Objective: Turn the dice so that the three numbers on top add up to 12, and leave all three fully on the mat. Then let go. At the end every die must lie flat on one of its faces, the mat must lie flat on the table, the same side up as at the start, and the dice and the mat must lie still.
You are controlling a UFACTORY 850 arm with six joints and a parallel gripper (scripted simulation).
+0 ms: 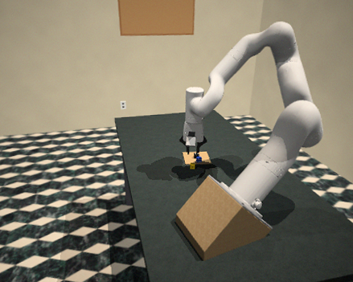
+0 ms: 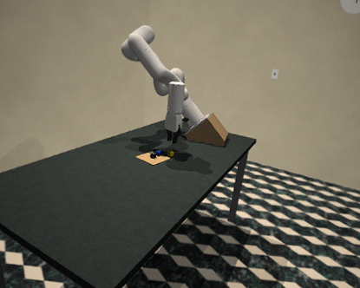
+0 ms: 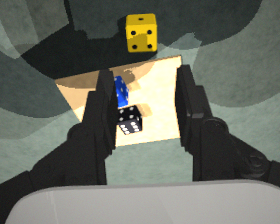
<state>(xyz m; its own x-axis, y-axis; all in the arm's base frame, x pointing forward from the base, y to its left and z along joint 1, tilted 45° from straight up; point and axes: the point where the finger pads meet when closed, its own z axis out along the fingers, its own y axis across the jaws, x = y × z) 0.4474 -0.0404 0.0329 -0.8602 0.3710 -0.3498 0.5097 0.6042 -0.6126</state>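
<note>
The yellow die is 9 cm below my hand. From my hand the other things lie so: tan mat: 9 cm ahead, 8 cm to the right, 10 cm below; blue die: 4 cm ahead, 6 cm to the right, 9 cm below; black die: 9 cm ahead, 8 cm to the right, 9 cm below.
</note>
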